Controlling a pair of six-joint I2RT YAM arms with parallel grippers.
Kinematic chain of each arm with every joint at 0, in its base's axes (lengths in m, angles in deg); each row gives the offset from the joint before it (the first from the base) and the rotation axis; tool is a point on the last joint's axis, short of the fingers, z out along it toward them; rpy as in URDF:
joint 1: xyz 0 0 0.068 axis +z
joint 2: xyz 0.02 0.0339 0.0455 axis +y
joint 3: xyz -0.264 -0.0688 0 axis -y
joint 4: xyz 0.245 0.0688 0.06 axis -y
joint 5: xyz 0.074 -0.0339 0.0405 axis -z
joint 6: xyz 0.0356 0 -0.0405 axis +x
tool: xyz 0 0 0 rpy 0 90 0
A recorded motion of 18 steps. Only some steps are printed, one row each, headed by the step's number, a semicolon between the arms.
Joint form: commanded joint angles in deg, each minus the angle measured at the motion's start. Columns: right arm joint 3, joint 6, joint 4, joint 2, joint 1, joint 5; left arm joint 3, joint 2, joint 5, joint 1, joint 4, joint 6.
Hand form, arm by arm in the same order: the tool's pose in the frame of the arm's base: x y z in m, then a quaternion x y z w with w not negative. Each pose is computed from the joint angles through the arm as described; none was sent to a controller.
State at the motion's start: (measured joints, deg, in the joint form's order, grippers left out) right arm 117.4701 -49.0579 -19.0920 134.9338 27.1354 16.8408; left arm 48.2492 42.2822 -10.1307 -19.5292 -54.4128 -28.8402
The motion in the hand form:
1: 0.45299 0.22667 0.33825 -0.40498 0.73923 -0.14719 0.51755; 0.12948 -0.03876 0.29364 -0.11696 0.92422 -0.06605 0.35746
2: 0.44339 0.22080 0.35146 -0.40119 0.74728 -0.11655 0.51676; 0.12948 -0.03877 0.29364 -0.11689 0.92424 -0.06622 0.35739
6: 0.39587 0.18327 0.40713 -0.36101 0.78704 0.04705 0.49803; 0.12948 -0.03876 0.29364 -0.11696 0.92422 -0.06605 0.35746
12: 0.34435 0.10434 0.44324 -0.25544 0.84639 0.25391 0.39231; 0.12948 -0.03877 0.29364 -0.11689 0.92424 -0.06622 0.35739
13: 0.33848 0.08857 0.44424 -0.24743 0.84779 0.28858 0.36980; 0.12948 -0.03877 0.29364 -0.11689 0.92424 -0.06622 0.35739
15: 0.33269 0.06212 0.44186 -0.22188 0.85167 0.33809 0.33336; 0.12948 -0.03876 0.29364 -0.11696 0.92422 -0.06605 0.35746
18: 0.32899 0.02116 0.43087 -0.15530 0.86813 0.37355 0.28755; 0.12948 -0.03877 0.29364 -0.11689 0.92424 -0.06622 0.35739
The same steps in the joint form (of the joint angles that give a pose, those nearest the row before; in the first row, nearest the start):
1: 2.14 10.75 -3.87 -12.66 0.37 -3.56; -0.22 0.09 -0.81 0.00 0.22 -0.96
2: 2.17 13.31 -6.97 -14.86 0.09 -6.34; -0.22 0.09 -0.79 0.00 0.22 -0.96
6: 2.16 27.02 -20.68 -24.98 -2.69 -21.68; -0.22 0.09 -0.81 0.00 0.22 -0.96
12: 2.17 43.23 -40.17 -34.60 -13.00 -45.57; -0.22 0.09 -0.79 0.00 0.22 -0.96
13: 2.16 43.30 -43.67 -35.39 -15.76 -51.15; -0.22 0.09 -0.79 0.00 0.22 -0.96
15: 2.16 43.30 -49.27 -35.82 -20.61 -59.03; -0.22 0.09 -0.81 0.00 0.22 -0.96
18: 1.44 43.26 -56.63 -35.50 -28.06 -64.91; -0.22 0.09 -0.79 0.00 0.22 -0.96

